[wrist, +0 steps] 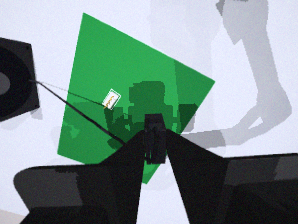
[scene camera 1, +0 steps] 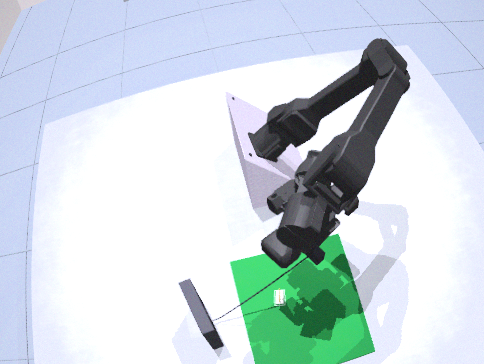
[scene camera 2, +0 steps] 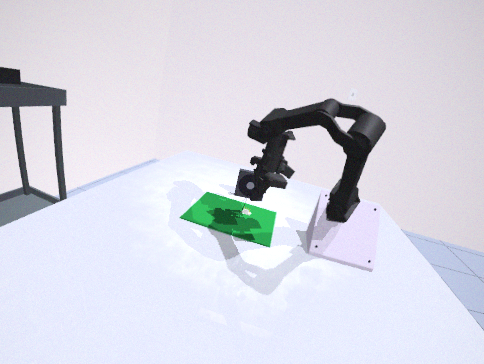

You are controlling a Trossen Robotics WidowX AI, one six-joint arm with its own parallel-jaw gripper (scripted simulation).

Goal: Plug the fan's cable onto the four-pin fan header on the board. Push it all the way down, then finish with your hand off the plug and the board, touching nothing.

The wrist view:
gripper
dark fan plug
green board
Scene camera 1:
gripper
dark fan
green board
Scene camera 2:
gripper
green board
